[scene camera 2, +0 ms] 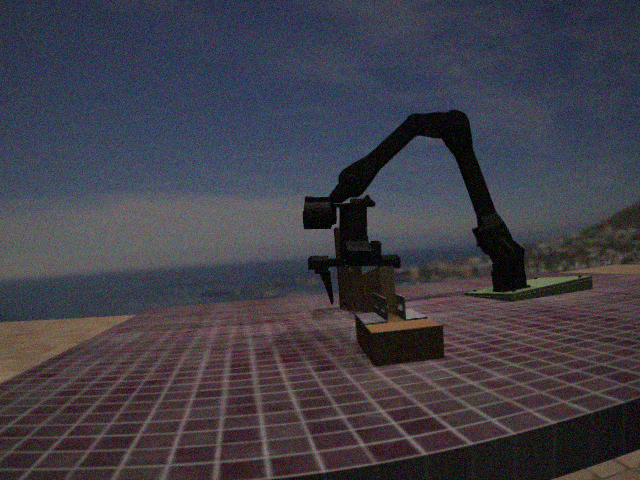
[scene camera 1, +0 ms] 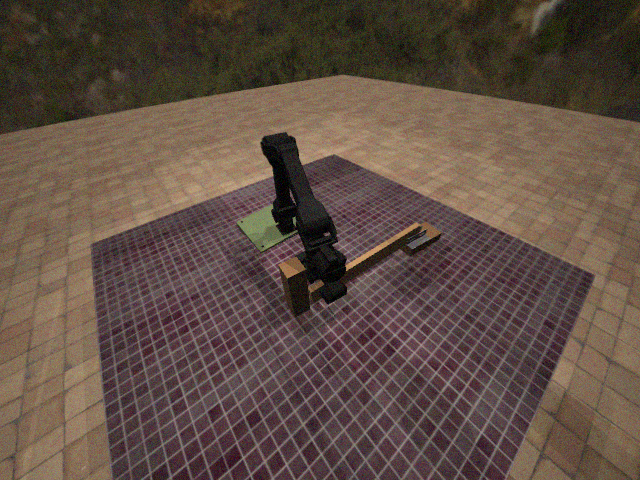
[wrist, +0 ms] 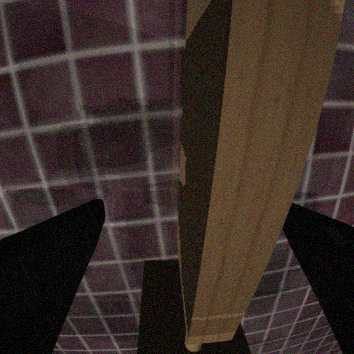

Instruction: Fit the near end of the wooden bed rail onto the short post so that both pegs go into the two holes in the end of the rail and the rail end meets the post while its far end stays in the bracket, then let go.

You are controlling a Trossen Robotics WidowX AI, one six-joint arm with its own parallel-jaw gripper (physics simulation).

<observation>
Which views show my gripper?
Scene camera 2, scene camera 1 and the wrist view: all of them.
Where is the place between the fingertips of my gripper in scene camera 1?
320, 292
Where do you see a wooden bed rail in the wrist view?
253, 88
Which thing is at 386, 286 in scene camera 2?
A wooden bed rail.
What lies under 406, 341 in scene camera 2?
A wooden bracket block.
</observation>
